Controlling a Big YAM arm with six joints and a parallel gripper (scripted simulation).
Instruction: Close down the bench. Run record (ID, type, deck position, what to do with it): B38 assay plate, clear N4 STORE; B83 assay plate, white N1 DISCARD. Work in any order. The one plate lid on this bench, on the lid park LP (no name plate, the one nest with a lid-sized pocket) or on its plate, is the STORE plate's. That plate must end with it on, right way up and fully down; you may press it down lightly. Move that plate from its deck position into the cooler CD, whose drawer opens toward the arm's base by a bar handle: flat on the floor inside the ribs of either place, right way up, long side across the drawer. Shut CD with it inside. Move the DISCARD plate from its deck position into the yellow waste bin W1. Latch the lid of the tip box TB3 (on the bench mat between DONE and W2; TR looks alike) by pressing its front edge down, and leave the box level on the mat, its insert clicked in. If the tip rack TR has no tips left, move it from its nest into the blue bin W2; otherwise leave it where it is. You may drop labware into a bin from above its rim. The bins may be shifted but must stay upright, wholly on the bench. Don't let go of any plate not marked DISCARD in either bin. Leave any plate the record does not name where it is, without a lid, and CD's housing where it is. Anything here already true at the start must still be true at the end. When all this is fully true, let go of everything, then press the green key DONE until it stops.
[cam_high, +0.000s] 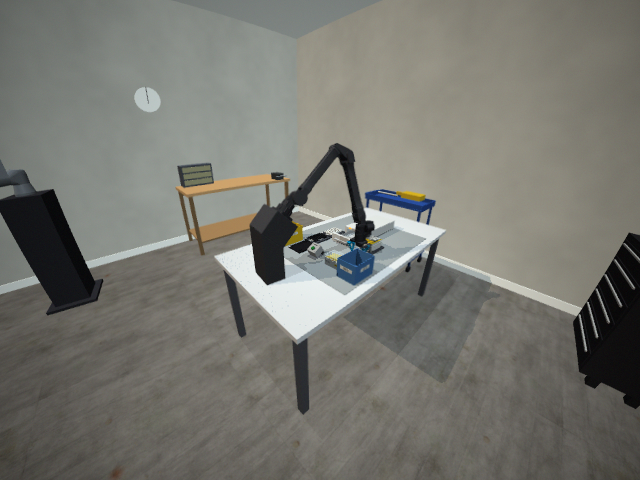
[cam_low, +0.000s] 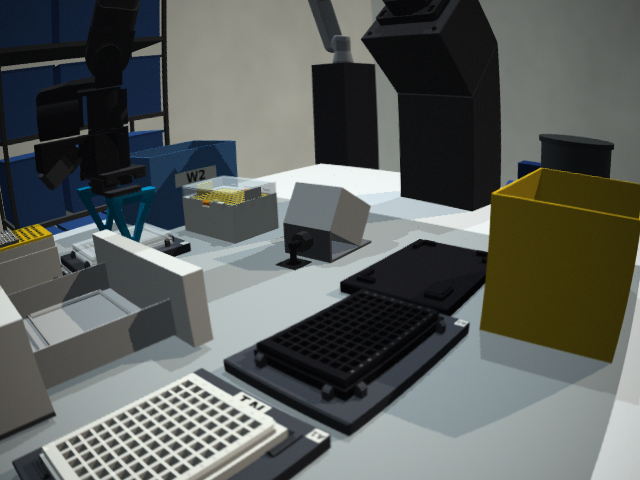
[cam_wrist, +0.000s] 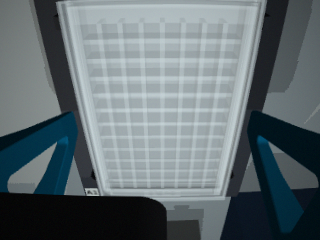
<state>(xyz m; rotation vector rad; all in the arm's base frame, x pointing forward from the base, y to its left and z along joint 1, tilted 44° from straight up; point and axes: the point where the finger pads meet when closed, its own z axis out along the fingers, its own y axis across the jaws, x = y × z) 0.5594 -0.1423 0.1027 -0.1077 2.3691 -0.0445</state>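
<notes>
Now: the clear plate lid 1 cm below my hand. Also, from my hand: tip rack TR: 16 cm ahead, 2 cm to the left, 2 cm above; tip box TB3: 18 cm behind, 1 cm to the left, 1 cm above; clear plate: 1 cm below.
</notes>
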